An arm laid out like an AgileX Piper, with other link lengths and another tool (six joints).
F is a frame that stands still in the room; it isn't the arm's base.
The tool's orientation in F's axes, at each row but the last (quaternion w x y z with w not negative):
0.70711, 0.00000, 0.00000, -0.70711
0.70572, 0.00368, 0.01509, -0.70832
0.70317, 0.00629, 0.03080, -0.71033
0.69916, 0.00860, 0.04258, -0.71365
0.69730, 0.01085, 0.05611, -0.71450
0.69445, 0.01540, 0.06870, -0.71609
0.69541, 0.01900, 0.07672, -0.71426
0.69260, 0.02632, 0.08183, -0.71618
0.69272, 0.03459, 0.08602, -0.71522
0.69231, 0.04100, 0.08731, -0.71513
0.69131, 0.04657, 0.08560, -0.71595
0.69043, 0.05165, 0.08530, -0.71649
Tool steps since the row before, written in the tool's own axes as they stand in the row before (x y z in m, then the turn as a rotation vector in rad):
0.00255, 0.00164, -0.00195, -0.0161, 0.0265, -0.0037
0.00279, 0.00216, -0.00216, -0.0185, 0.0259, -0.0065
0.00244, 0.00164, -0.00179, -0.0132, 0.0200, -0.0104
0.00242, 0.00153, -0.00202, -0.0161, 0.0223, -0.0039
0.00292, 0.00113, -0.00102, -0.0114, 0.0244, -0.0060
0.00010, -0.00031, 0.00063, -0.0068, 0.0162, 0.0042
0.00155, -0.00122, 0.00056, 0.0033, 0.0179, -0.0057
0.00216, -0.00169, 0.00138, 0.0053, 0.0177, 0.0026
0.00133, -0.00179, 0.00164, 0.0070, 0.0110, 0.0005
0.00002, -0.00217, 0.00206, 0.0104, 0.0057, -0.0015
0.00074, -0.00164, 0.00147, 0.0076, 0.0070, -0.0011
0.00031, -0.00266, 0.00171, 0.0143, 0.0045, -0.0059
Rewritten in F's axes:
0.00164, -0.00255, -0.00195, 0.0265, 0.0161, -0.0037
0.00211, -0.00274, -0.00227, 0.0259, 0.0186, -0.0064
0.00155, -0.00236, -0.00197, 0.0198, 0.0135, -0.0104
0.00138, -0.00229, -0.00226, 0.0224, 0.0159, -0.0038
0.00098, -0.00283, -0.00136, 0.0243, 0.0114, -0.0065
-0.00027, -0.00017, 0.00064, 0.0167, 0.0058, 0.0037
-0.00122, -0.00159, 0.00045, 0.0173, -0.0029, -0.0076
-0.00166, -0.00230, 0.00117, 0.0176, -0.0061, 0.0003
-0.00172, -0.00154, 0.00152, 0.0107, -0.0073, -0.0015
-0.00204, -0.00034, 0.00217, 0.0052, -0.0101, -0.0037
-0.00159, -0.00095, 0.00140, 0.0066, -0.0075, -0.0029
-0.00259, -0.00055, 0.00175, 0.0036, -0.0130, -0.0088

